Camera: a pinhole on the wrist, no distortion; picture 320 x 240 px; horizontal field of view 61.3 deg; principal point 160.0 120.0 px. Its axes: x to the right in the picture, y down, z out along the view. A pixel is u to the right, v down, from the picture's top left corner.
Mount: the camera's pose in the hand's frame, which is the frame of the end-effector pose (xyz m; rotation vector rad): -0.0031 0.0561 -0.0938 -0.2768 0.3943 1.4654
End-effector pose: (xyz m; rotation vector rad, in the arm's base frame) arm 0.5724 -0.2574 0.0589 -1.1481 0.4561 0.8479
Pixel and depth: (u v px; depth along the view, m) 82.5 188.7 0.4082
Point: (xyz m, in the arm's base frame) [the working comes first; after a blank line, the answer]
In the camera's frame: -0.1172 0.1039 0.4082

0.3916 0.0422 0.1572
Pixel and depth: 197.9 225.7 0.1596
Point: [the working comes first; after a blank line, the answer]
In the camera's frame: 0.0224 0.0625 0.1596

0.4216 -0.2098 0.0207
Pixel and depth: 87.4 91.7 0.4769
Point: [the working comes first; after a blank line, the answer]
In the camera's frame: -0.1282 -0.0500 0.4769

0.4802 0.1517 0.0642
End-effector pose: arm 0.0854 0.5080 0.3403 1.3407 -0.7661 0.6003
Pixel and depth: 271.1 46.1 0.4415
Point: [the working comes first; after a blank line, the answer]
In the camera's frame: 0.1817 -0.1208 0.4415

-0.1429 0.3380 0.7287
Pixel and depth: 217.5 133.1 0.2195
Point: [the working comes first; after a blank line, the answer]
In the camera's frame: 0.0467 0.0106 0.2195

-0.0675 0.4507 0.4710
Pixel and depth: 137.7 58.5 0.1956
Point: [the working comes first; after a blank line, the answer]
In the camera's frame: -0.0162 -0.0446 0.1956

0.0181 0.4362 0.4644
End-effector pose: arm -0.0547 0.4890 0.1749 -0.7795 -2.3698 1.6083
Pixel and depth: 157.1 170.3 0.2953
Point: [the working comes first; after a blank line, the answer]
In the camera's frame: -0.0032 0.0550 0.2953

-0.0444 0.3789 -0.0557
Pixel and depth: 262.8 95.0 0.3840
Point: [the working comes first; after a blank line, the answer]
In the camera's frame: 0.1462 -0.0356 0.3840

-0.0874 0.4693 -0.2241
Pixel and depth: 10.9 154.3 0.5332
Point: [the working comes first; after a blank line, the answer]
In the camera's frame: -0.2944 0.0677 0.5332

-0.2323 0.0531 -0.0428
